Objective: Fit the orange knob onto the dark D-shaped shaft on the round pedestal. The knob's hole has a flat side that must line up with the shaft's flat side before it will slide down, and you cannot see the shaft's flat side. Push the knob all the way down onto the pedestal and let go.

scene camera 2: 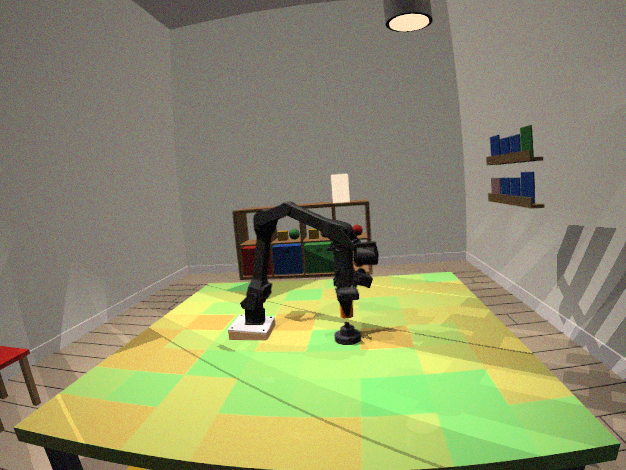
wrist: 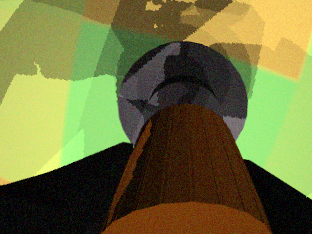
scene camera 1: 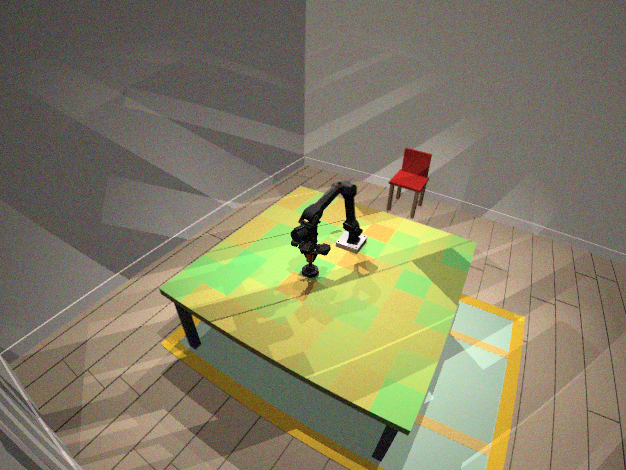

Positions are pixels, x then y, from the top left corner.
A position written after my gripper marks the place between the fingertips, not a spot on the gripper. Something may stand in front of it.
My gripper (scene camera 2: 346, 313) holds a knob (wrist: 185, 164).
